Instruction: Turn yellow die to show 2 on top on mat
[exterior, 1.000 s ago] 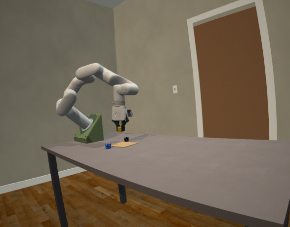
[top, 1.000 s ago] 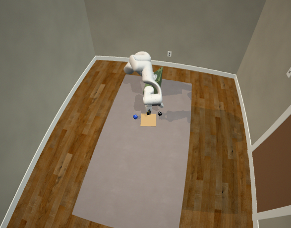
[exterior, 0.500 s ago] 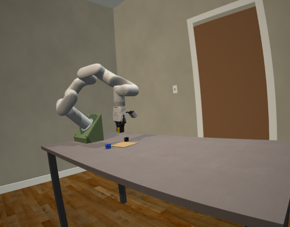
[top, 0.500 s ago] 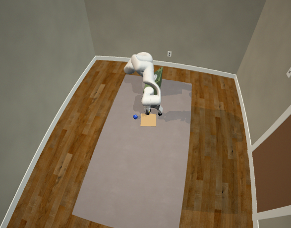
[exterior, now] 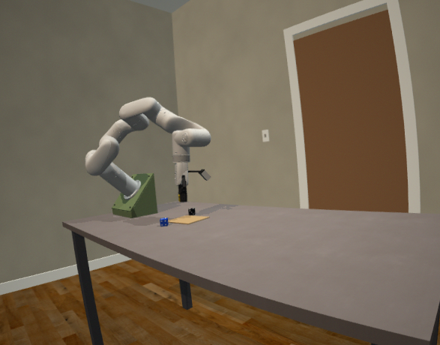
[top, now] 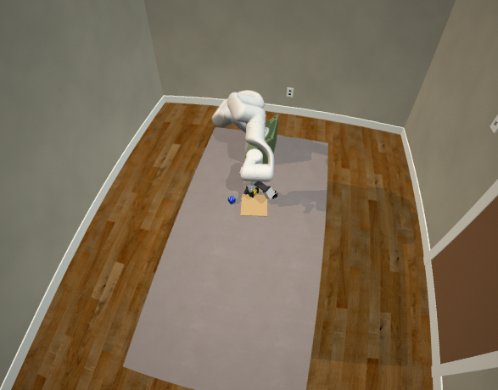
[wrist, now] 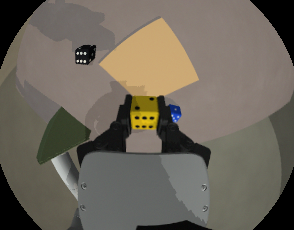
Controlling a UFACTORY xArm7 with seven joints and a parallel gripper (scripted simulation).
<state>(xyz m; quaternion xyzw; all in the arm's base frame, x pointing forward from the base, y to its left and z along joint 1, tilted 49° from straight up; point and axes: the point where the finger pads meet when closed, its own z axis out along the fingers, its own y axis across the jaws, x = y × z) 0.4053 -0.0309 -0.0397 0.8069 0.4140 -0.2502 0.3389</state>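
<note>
Right now the tan mat is 10 cm below my hand, 1 cm to the left of it and 1 cm ahead of it. Also, from my hand: blue die 12 cm to the right, 9 cm below; yellow die 1 cm below; black die 10 cm to the left, 9 cm below, 7 cm behind.
</note>
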